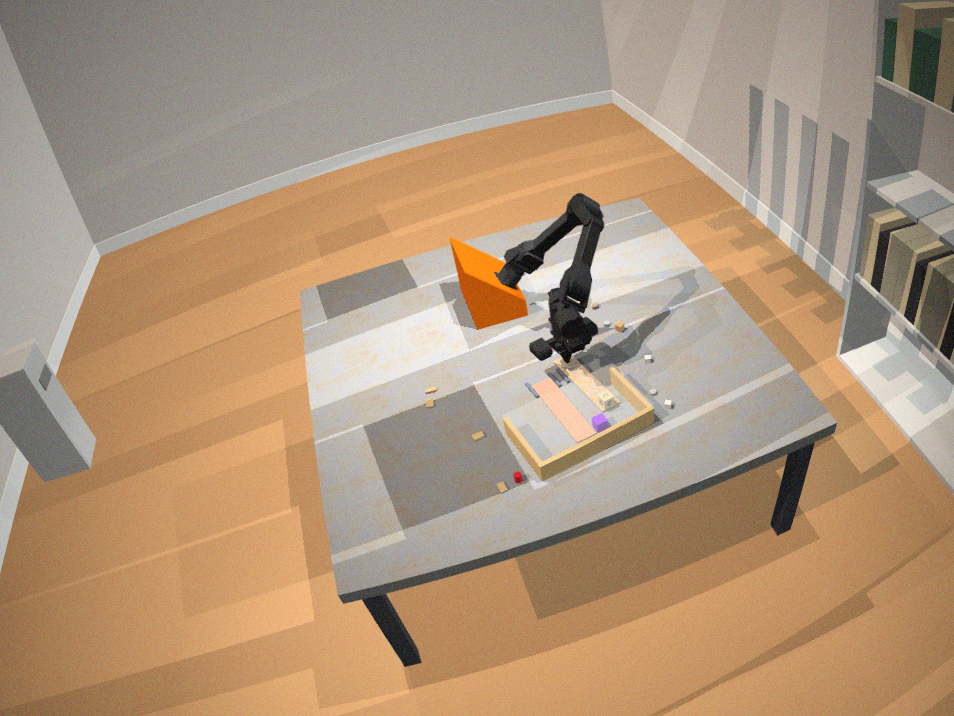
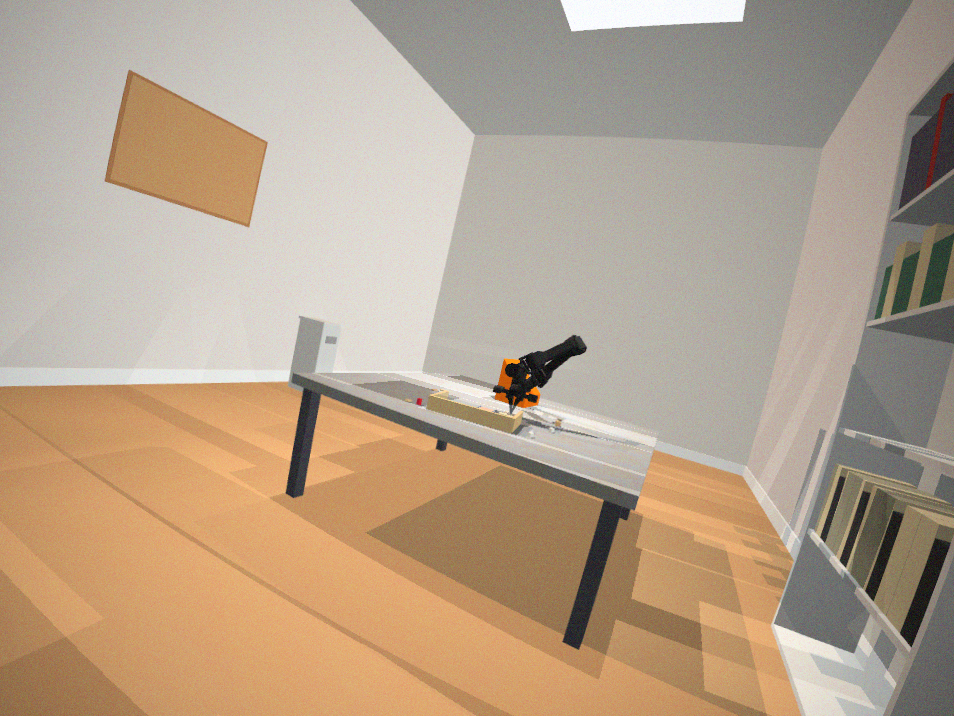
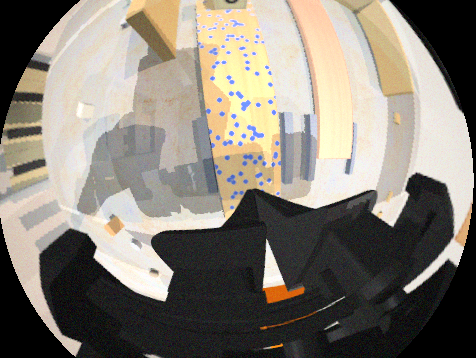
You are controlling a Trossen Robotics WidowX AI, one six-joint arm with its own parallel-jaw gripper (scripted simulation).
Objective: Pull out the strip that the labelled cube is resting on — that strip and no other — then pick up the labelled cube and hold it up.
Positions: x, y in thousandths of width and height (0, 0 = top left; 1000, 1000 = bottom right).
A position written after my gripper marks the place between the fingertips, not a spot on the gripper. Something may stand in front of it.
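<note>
My gripper is visible in image 1 (image 1: 595, 506) and also in image 3 (image 3: 528, 541).
</note>
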